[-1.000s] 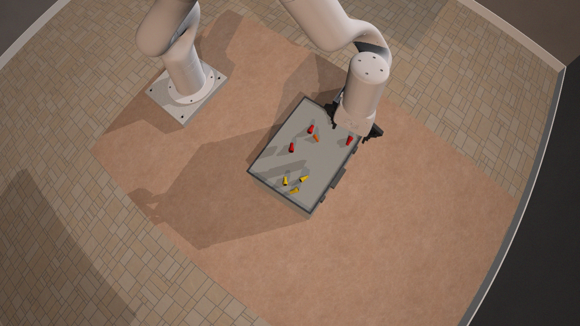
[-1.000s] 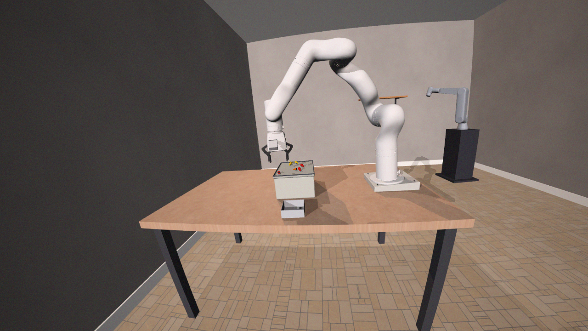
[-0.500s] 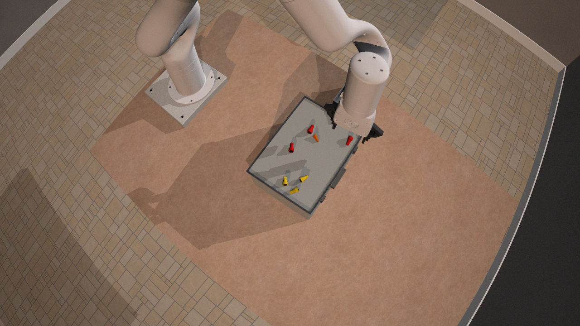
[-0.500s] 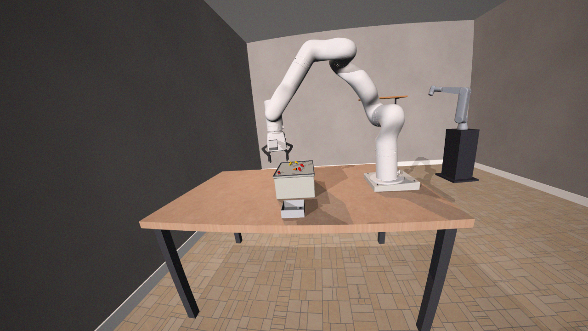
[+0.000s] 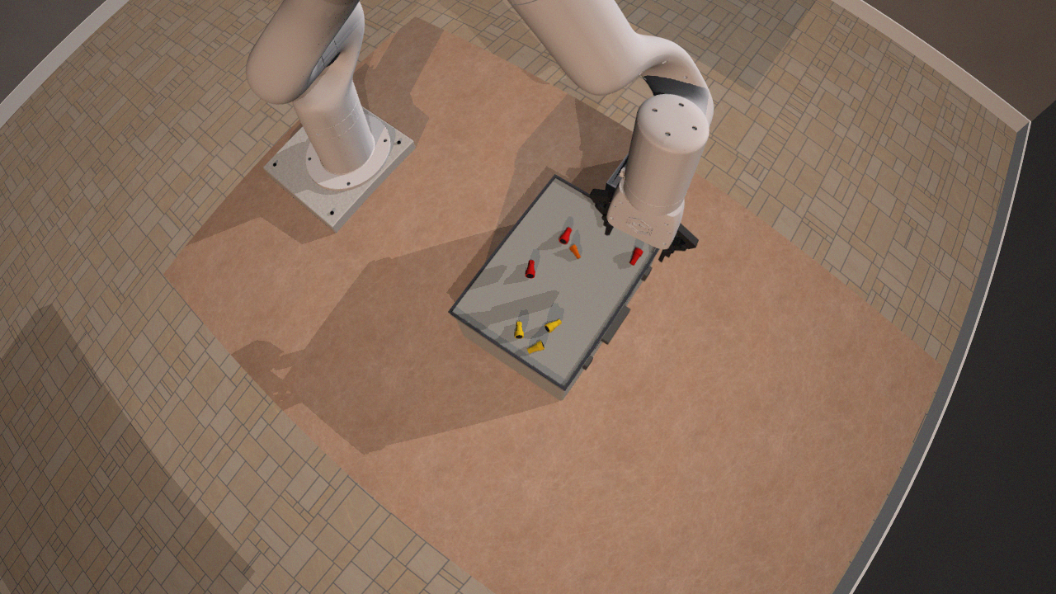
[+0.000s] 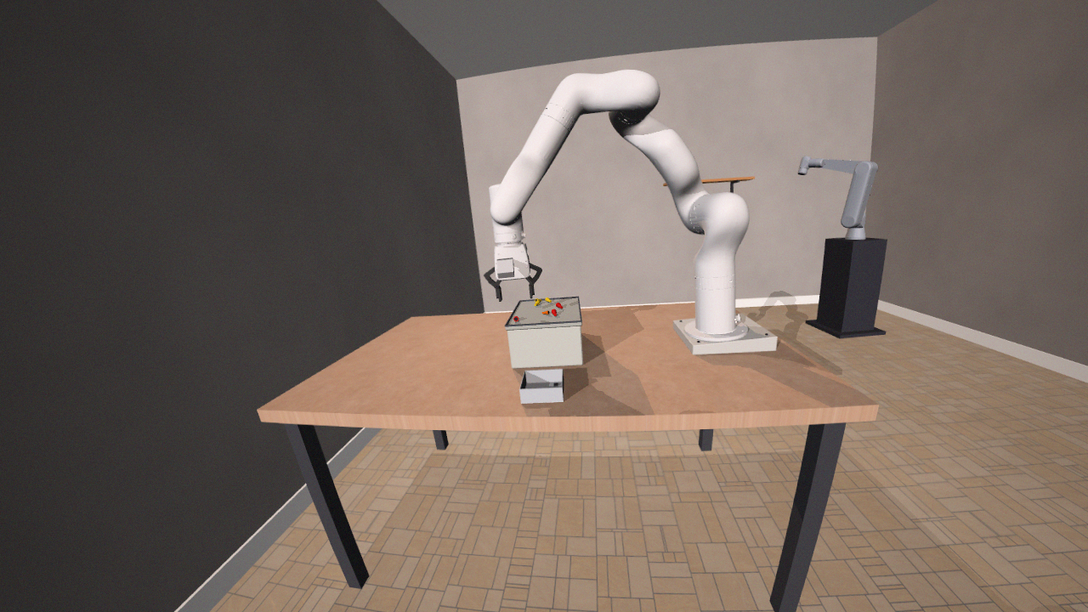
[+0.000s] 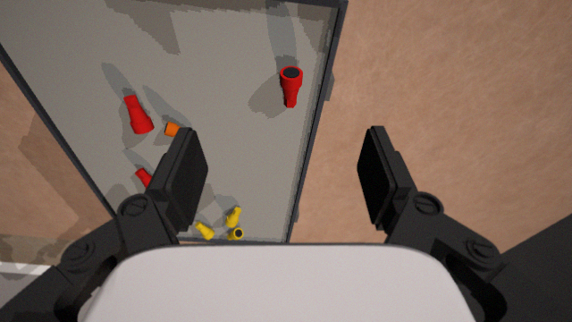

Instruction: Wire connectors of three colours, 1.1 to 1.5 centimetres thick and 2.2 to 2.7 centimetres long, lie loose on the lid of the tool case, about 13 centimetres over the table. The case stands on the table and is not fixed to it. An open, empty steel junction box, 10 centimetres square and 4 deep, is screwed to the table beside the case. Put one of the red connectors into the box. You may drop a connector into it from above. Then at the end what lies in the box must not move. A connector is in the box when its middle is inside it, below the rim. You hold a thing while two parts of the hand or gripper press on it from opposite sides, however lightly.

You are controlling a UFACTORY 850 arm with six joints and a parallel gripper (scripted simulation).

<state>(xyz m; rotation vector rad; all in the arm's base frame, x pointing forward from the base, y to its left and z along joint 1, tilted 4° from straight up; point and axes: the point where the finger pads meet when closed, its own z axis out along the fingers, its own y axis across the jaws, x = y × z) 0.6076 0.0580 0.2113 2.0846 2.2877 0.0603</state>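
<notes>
Now: the orange connector 8 cm behind my hand, 7 cm below it and 4 cm to the right of it. The rest, counted from my hand: tool case 11 cm below, 9 cm to the right, 8 cm behind.
</notes>
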